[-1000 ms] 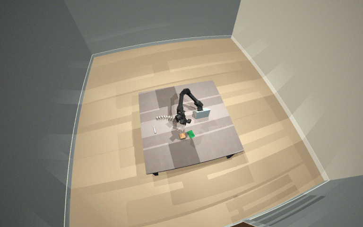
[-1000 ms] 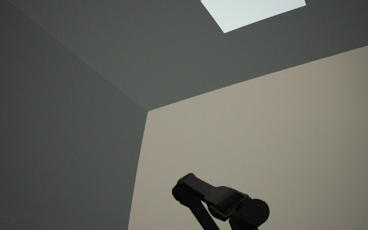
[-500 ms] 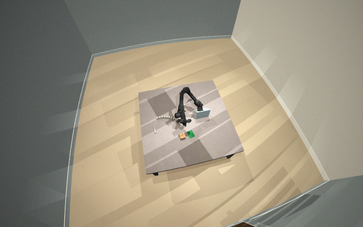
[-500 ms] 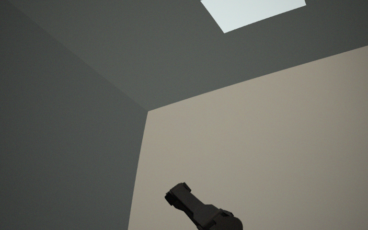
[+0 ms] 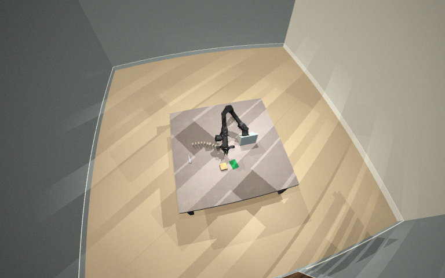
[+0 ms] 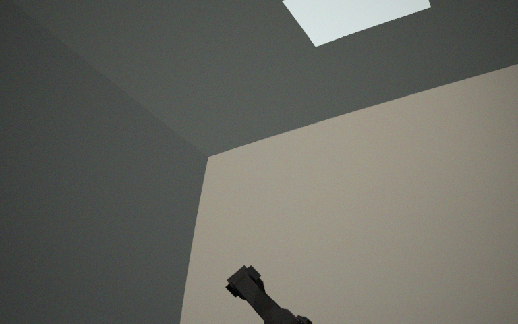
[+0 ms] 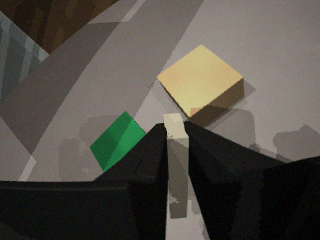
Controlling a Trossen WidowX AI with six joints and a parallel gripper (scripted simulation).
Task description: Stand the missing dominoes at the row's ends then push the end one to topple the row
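Now: gripper tip 70 mm past the green flat tile, 80 mm to the right of it and 110 mm above it.
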